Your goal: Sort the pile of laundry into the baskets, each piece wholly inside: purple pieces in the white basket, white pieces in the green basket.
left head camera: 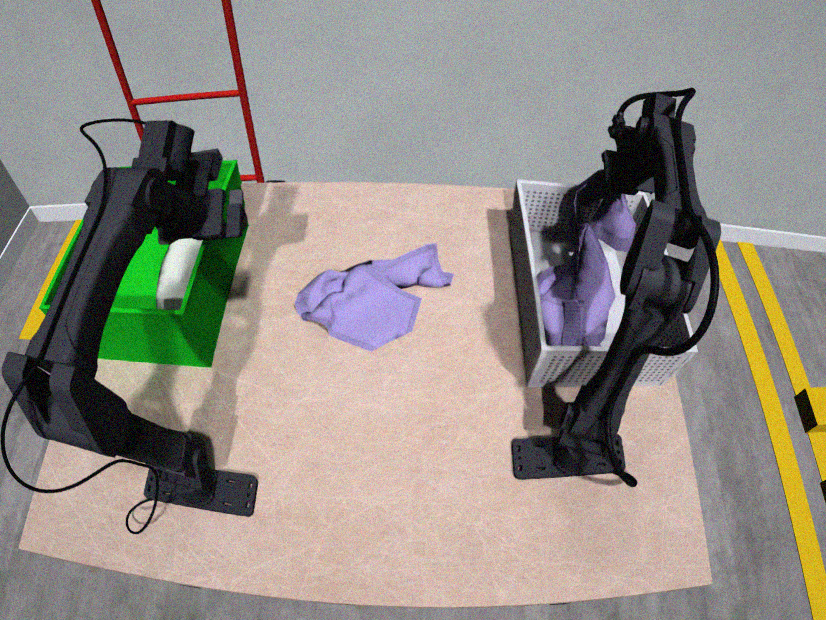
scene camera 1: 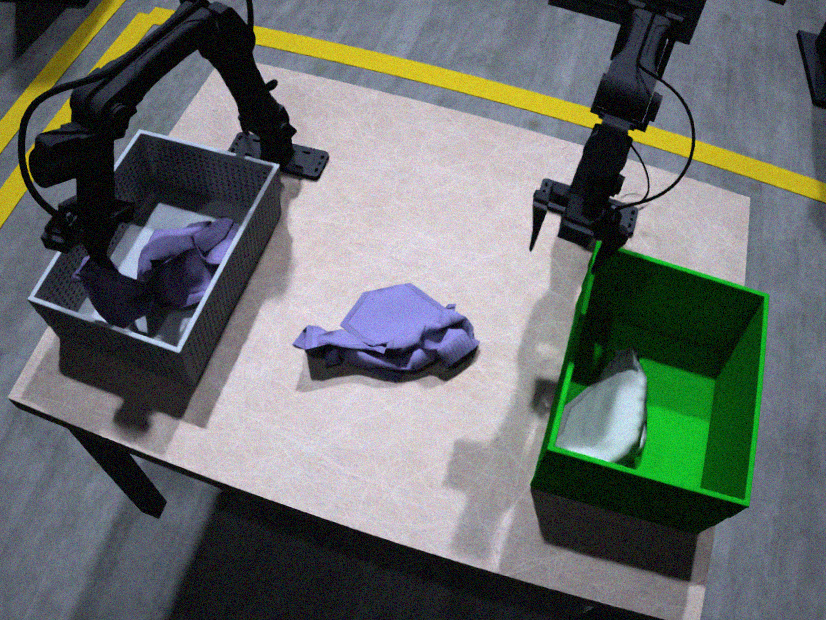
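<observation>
A crumpled purple piece (left head camera: 373,306) (scene camera 1: 400,313) lies on the table between the baskets. More purple cloth (left head camera: 590,286) (scene camera 1: 176,266) lies bunched inside the white basket (left head camera: 527,293) (scene camera 1: 234,288). My right gripper (left head camera: 572,200) (scene camera 1: 108,266) reaches down into that basket, shut on part of the purple cloth; its fingertips are partly hidden in dark folds. A white piece (left head camera: 178,273) (scene camera 1: 610,413) leans inside the green basket (left head camera: 160,337) (scene camera 1: 673,427) against its wall. My left gripper (left head camera: 226,189) (scene camera 1: 563,260) is open and empty, above the green basket's edge.
The baskets stand near opposite sides of the table (left head camera: 400,467) (scene camera 1: 413,173). The right arm passes over the white basket and the left arm over the green basket. A red frame (left head camera: 186,97) stands beyond the table in the left head camera.
</observation>
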